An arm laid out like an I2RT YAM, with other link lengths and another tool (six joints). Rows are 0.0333 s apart.
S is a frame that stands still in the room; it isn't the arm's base.
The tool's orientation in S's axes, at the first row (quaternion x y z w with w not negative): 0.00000, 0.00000, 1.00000, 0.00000
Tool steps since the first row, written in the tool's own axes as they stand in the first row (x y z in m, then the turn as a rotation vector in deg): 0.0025, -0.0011, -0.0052, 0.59, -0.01, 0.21; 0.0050, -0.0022, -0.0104, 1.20, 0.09, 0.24; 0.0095, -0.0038, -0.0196, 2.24, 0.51, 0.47; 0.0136, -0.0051, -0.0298, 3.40, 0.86, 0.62; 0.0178, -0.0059, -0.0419, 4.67, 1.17, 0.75; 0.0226, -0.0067, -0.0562, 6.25, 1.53, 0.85
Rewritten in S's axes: -0.0025, 0.0011, -0.0052, -0.59, 0.01, 0.21; -0.0050, 0.0022, -0.0104, -1.20, -0.09, 0.24; -0.0095, 0.0038, -0.0196, -2.24, -0.51, 0.47; -0.0136, 0.0051, -0.0298, -3.40, -0.86, 0.62; -0.0178, 0.0059, -0.0419, -4.67, -1.17, 0.75; -0.0226, 0.0067, -0.0562, -6.25, -1.53, 0.85
